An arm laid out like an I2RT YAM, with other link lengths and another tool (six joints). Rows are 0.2 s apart.
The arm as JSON. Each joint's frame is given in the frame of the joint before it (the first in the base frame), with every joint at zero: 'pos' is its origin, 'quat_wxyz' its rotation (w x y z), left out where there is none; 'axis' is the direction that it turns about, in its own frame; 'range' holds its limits. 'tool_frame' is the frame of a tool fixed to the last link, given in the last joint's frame.
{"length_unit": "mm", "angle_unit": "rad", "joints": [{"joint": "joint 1", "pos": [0.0, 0.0, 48.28], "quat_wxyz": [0.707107, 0.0, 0.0, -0.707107], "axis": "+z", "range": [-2.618, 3.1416]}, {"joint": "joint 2", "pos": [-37.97, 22.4, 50.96], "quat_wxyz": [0.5, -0.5, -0.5, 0.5], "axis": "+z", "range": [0.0, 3.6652]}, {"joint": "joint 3", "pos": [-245.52, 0.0, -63.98], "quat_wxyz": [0.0, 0.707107, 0.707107, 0.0], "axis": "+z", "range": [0.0, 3.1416]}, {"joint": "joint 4", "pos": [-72.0, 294.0, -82.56], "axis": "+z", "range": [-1.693, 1.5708]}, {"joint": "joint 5", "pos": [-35.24, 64.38, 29.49], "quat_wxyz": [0.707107, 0.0, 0.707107, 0.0], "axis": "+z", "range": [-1.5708, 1.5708]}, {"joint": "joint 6", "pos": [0.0, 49.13, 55.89], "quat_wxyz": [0.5, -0.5, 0.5, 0.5], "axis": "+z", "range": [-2.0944, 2.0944]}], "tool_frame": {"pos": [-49.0, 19.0, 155.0], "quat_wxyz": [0.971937, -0.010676, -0.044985, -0.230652]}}
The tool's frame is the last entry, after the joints.
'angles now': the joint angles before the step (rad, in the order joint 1, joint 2, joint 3, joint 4, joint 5, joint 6). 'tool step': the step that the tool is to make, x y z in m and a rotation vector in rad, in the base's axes. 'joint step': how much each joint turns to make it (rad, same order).
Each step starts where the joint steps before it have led.
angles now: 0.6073 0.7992 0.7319 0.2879 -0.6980 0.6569
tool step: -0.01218 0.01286 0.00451 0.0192 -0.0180 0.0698
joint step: 0.0312 0.0370 0.0071 0.0680 -0.0363 0.0187
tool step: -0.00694 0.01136 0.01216 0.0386 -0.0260 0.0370
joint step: 0.0333 0.0354 0.0146 0.0787 0.0006 0.0205
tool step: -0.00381 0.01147 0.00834 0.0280 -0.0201 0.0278
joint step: 0.0301 0.0445 0.0195 0.0651 0.0051 0.0103
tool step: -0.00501 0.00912 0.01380 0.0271 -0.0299 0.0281
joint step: 0.0244 0.0375 0.0353 0.0445 -0.0031 0.0029
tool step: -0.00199 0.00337 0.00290 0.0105 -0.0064 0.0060
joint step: 0.0119 0.0101 0.0046 0.0181 0.0068 0.0012
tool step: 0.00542 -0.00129 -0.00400 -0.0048 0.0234 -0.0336
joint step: 0.0025 -0.0100 -0.0091 -0.0239 0.0380 -0.0037
